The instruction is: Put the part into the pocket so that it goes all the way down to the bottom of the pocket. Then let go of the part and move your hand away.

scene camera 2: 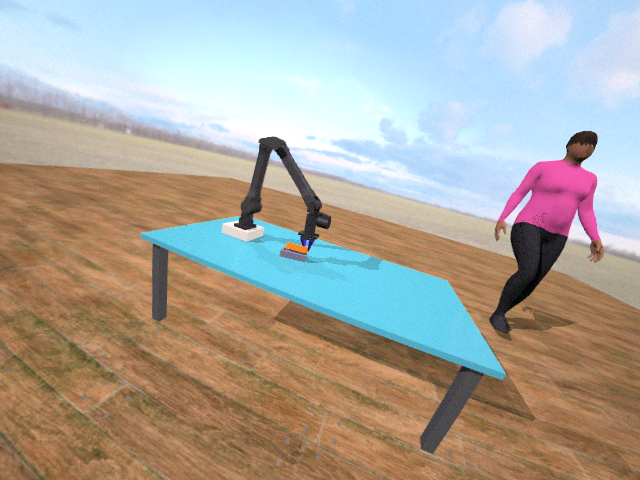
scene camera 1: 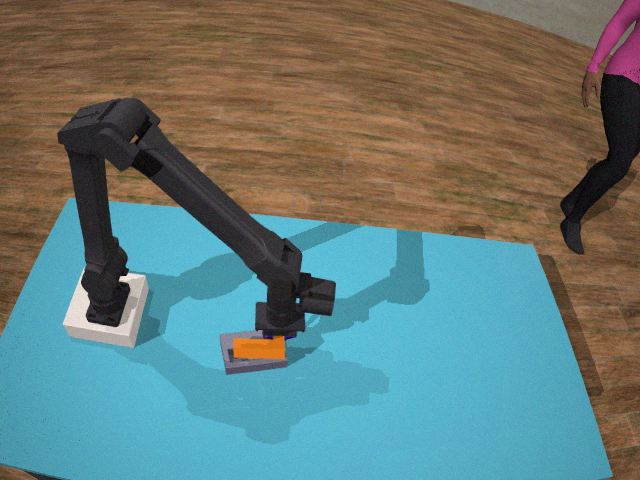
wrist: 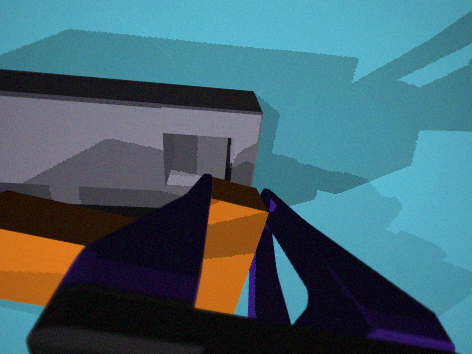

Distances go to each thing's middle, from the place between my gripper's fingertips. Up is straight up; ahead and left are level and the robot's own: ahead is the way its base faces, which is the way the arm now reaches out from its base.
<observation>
Now: hand 5 cm past the grey pocket block (scene camera 1: 233, 365), 3 cm to the left of it and 3 cm above it. Round my hand: orange L-shaped block (scene camera 1: 243, 348): 4 cm behind, 3 cm to the right, 1 cm above.
</observation>
